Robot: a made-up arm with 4 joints.
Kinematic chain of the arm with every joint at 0, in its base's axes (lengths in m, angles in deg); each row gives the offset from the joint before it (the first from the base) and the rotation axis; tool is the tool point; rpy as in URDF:
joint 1: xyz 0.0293 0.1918 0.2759 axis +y
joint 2: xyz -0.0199 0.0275 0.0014 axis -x
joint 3: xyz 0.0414 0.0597 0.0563 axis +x
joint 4: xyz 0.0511 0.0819 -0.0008 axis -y
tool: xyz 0.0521 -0.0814 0.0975 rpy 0 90 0
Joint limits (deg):
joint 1: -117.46..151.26
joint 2: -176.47..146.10
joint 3: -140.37..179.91
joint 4: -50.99..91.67
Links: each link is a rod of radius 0.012 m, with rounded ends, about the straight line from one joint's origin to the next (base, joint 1, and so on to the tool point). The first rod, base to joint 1, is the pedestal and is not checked.
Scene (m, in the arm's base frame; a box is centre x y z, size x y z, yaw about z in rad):
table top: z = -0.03
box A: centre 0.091 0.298 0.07 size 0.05 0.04 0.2 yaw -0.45
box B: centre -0.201 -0.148 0 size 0.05 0.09 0.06 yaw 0.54
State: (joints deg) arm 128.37 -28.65 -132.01 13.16
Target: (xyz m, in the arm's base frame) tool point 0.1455 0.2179 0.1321
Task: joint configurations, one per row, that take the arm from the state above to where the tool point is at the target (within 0.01 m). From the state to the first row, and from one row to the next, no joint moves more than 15 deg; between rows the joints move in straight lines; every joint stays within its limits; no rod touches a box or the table.
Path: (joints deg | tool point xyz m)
1: 136.00 -37.30 -117.43 8.25 | 0.0192 0.3344 0.1278
2: 143.63 -45.96 -102.86 3.34 | 0.0150 0.3040 0.0947
3: 151.26 -54.61 -88.28 -1.56 | -0.0046 0.2612 0.0729
4: 145.34 -61.62 -90.58 8.74 | 0.0367 0.2487 0.0731
5: 139.42 -68.62 -92.89 19.05 | 0.0755 0.2336 0.0836
6: 133.51 -75.63 -95.19 29.36 | 0.1089 0.2168 0.1035
7: 125.06 -78.66 -100.62 27.73 | 0.1284 0.2173 0.1167
8: 116.62 -81.69 -106.05 26.11 | 0.1455 0.2179 0.1321

